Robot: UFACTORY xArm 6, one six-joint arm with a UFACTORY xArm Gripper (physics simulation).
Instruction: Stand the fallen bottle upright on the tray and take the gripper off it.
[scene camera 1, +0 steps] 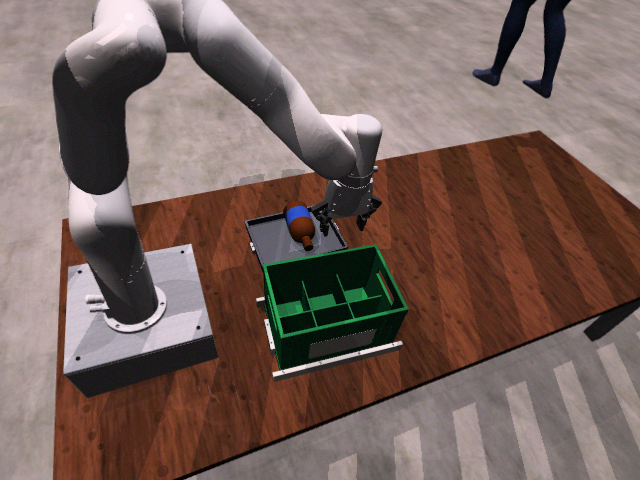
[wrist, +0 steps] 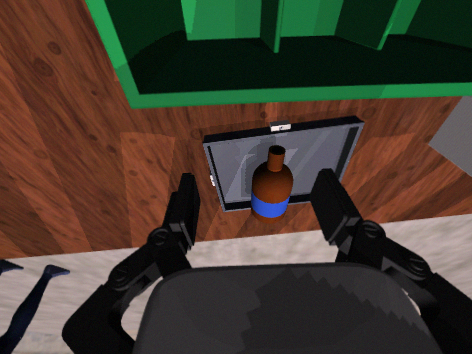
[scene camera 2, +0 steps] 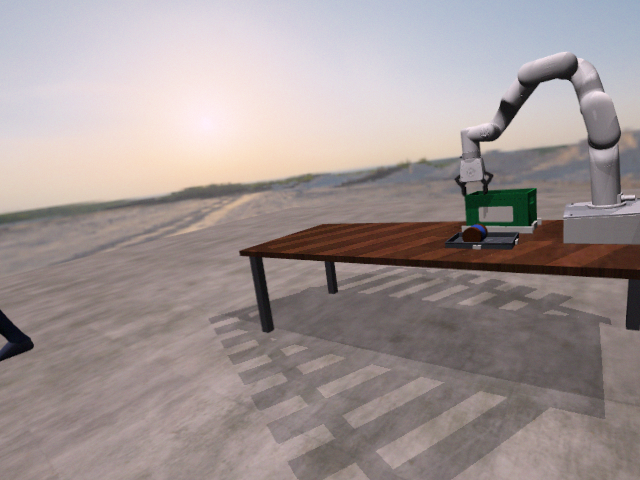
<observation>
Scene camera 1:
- my gripper: 342,229
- brown bottle: 302,230
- pale rail: 372,352
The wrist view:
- my gripper: 255,184
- brown bottle: 272,181
</observation>
